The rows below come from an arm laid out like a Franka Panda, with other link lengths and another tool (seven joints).
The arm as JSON. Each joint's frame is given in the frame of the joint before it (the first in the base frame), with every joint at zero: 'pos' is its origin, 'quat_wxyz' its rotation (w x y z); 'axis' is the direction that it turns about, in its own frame. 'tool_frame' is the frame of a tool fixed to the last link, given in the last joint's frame.
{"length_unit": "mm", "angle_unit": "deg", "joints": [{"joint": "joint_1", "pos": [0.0, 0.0, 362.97], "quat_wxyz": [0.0, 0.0, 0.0, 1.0], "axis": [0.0, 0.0, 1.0]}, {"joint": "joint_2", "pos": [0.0, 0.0, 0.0], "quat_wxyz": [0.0, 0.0, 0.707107, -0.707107], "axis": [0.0, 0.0, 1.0]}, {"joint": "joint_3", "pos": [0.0, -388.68, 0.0], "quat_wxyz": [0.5, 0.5, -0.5, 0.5], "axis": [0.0, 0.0, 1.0]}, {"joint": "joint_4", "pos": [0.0, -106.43, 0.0], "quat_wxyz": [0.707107, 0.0, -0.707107, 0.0], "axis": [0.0, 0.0, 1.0]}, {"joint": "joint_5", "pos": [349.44, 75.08, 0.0], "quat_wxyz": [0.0, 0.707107, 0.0, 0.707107], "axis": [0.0, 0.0, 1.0]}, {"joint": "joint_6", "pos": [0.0, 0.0, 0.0], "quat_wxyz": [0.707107, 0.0, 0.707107, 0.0], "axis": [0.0, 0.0, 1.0]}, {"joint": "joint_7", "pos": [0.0, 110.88, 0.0], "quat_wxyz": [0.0, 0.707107, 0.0, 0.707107], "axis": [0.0, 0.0, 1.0]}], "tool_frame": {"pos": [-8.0, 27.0, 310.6], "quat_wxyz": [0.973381, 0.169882, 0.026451, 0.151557]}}
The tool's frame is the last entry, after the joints.
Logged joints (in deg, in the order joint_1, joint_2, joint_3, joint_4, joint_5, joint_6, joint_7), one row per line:
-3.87 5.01 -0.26 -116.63 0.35 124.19 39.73
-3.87 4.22 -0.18 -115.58 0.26 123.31 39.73
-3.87 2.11 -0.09 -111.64 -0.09 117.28 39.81
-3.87 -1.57 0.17 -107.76 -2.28 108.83 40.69
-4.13 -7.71 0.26 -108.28 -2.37 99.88 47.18
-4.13 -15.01 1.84 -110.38 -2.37 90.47 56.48
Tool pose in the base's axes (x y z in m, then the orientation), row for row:
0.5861 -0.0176 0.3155 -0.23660 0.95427 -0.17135 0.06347
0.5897 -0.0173 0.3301 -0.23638 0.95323 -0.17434 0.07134
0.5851 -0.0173 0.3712 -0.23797 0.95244 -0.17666 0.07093
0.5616 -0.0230 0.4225 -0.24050 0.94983 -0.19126 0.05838
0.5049 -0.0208 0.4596 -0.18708 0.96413 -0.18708 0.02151
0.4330 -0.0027 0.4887 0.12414 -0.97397 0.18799 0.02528
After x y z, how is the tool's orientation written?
As a quaternion, x y z w.
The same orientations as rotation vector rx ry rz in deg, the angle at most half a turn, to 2 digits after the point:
-40.95 165.16 -29.66
-40.72 164.20 -30.03
-41.00 164.10 -30.44
-41.75 164.89 -33.20
-33.22 171.21 -33.22
21.99 -172.55 33.30

